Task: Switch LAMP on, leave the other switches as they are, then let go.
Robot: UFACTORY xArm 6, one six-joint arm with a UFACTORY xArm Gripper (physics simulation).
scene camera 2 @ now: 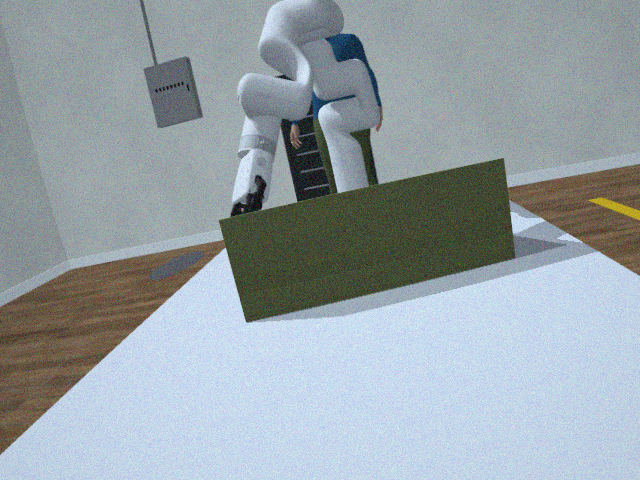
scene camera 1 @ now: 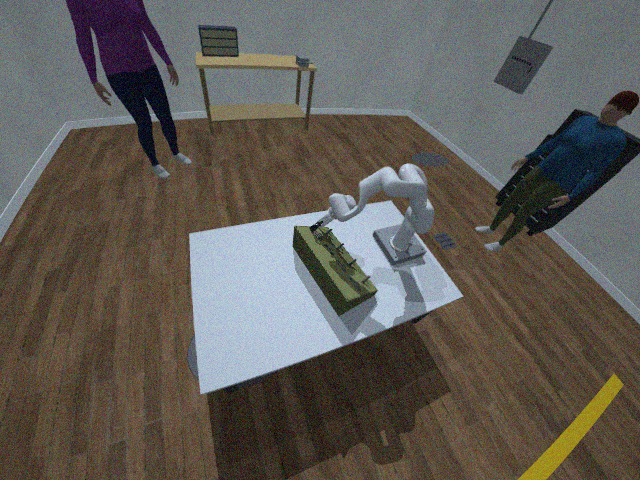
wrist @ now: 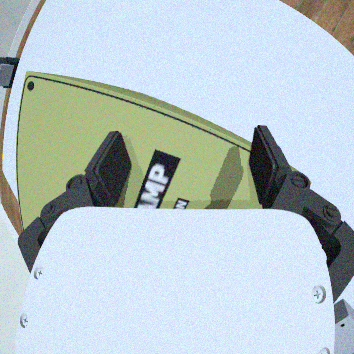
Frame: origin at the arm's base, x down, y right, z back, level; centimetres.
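Where they show: gripper, fingertip midpoint: (scene camera 1: 314,226) (wrist: 186,144); arm's base at its link origin: (scene camera 1: 398,243).
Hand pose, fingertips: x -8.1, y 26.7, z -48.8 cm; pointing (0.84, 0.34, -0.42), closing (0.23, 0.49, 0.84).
Observation:
Things, the pixels of their centre, and the offset from my fingertips. "spot": a spot on its surface instead. Level surfaces: height alone.
- olive switch box at the middle of its body: (wrist: 130,267) (scene camera 2: 367,242) (scene camera 1: 331,264) dx +6.9, dy -23.5, dz -0.6 cm
- white table at its surface level: dx +13.4 cm
- LAMP label at the middle of its body: (wrist: 149,198) dx +0.7, dy -5.5, dz -0.9 cm
- mark at a spot on its surface: (wrist: 181,204) spot: dx +1.9, dy -5.0, dz +1.5 cm
The olive switch box (scene camera 1: 323,271) (scene camera 2: 372,240) (wrist: 75,125) stands on the white table (scene camera 1: 237,299) (scene camera 2: 361,392) (wrist: 210,55). In the wrist view its panel shows the LAMP label (wrist: 157,176), partly covered, and part of the ON mark (wrist: 181,204). The LAMP lever does not show there; the hand's housing covers the lower panel, so its position cannot be told. My gripper (scene camera 1: 316,225) (scene camera 2: 244,207) (wrist: 186,144) is at the box's far end, low over the panel, with fingers wide apart on either side of the LAMP label. In scene camera 2 the box partly hides the fingertips.
Several thin levers stand along the panel, including one (scene camera 1: 366,279) at the near end. The arm's base plate (scene camera 1: 383,246) is bolted on the table behind the box. A person in blue (scene camera 1: 578,149) and a person in purple (scene camera 1: 121,41) are away from the table.

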